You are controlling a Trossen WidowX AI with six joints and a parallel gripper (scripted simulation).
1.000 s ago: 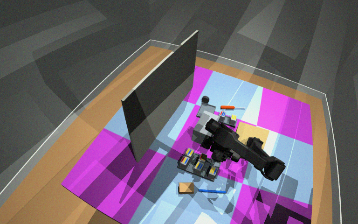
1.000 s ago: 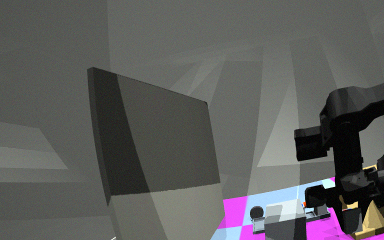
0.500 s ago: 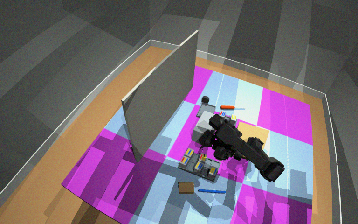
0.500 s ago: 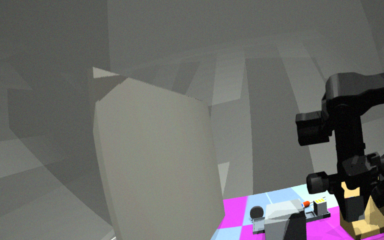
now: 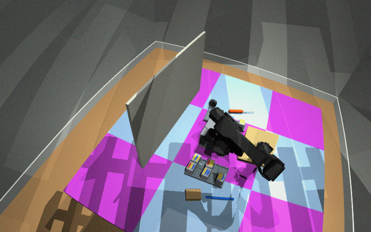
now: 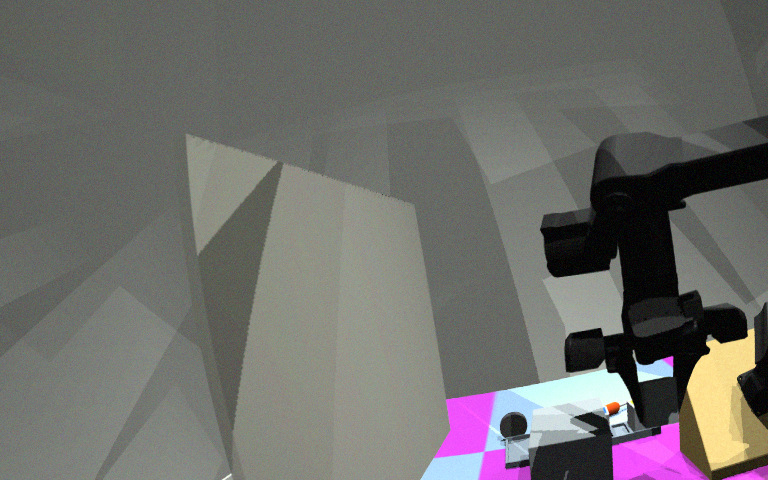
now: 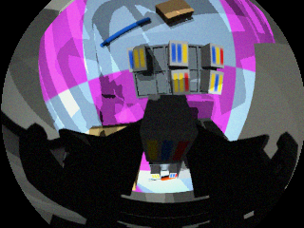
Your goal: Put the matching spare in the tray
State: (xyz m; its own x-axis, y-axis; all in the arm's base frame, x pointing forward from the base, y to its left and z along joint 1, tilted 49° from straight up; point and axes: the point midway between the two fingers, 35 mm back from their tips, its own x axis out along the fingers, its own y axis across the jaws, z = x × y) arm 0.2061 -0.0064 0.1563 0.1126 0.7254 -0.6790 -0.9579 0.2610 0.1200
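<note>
Now: gripper tip 16 cm to the left of the grey box, 8 cm above it and 6 cm short of it. From my gripper tip the other things lie so: blue marker pen: 18 cm to the left, 13 cm below, 5 cm behind; brown block: 20 cm to the left, 12 cm below, 8 cm ahead; grey holder: 31 cm to the right, 13 cm below, 6 cm behind.
</note>
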